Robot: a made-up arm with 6 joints.
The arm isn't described. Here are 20 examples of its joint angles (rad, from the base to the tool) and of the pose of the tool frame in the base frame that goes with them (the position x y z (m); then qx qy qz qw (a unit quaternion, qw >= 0)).
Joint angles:
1: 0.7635 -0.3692 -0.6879 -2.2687 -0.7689 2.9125
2: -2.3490 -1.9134 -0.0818 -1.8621 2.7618 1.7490
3: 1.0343 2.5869 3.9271 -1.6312 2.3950 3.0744
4: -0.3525 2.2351 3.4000 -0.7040 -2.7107 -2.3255
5: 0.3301 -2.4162 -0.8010 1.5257 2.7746 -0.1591
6: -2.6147 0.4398 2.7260 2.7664 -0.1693 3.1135
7: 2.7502 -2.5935 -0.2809 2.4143 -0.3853 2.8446
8: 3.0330 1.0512 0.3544 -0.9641 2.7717 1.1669
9: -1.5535 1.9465 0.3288 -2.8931 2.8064 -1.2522
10: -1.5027 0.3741 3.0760 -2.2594 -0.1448 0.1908
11: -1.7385 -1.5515 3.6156 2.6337 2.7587 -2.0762
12: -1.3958 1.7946 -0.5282 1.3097 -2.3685 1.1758
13: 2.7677 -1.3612 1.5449 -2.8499 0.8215 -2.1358
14: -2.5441 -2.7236 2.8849 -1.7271 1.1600 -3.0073
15: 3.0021 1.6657 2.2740 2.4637 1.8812 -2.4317
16: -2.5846 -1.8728 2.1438 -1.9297 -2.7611 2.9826
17: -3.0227 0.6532 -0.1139 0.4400 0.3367 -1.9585
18: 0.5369 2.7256 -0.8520 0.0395 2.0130 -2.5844
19: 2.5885 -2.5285 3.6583 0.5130 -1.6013 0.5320
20: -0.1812 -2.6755 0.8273 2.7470 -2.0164 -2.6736
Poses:
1: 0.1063 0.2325 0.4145 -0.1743 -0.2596 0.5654 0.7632
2: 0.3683 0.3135 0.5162 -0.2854 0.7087 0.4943 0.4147
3: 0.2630 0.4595 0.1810 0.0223 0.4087 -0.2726 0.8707
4: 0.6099 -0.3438 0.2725 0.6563 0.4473 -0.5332 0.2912
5: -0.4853 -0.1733 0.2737 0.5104 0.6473 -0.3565 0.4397
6: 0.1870 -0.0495 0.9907 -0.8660 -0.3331 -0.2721 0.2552
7: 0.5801 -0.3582 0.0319 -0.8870 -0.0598 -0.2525 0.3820
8: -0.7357 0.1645 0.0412 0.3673 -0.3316 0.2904 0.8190
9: 0.1499 -0.4251 -0.4897 0.6662 0.0774 0.7327 0.1157
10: 0.0796 0.2062 0.9824 -0.2479 -0.4419 0.5300 0.6800
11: 0.1676 0.2203 -0.2091 0.7321 0.1949 0.5603 0.3348
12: 0.0117 -0.2840 -0.3820 -0.1556 -0.4950 -0.7457 0.4180
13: 0.8555 -0.4869 0.4493 0.6318 -0.3268 0.3502 0.6094
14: -0.0504 -0.0620 -0.7089 0.3912 0.8114 -0.4341 0.0131
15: -0.8743 0.0071 0.4898 0.4265 0.1343 -0.7805 0.4368
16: 0.8053 0.4407 -0.2544 -0.0235 -0.5505 -0.6326 0.5443
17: -0.7219 0.0477 0.3091 -0.2517 0.6740 0.6912 0.0682
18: -0.1239 -0.2447 -0.0924 0.6092 0.3753 -0.6046 0.3501
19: -0.0942 0.2087 -0.2167 -0.8123 -0.1299 0.5529 0.1324
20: -0.6343 0.2542 -0.5058 -0.3150 0.4165 -0.1211 0.8442
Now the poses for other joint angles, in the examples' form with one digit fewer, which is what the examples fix.
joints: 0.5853 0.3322 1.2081 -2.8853 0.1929 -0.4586
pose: 0.347 0.400 1.030 -0.892 -0.281 -0.293 0.198
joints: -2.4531 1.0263 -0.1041 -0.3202 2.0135 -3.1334
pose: -0.562 -0.282 -0.002 0.150 -0.895 0.139 0.398
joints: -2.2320 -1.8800 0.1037 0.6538 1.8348 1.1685
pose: 0.384 0.683 0.436 0.699 0.237 -0.169 0.653
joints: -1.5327 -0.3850 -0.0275 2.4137 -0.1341 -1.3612
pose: 0.118 -0.220 0.932 -0.468 0.209 -0.696 0.504
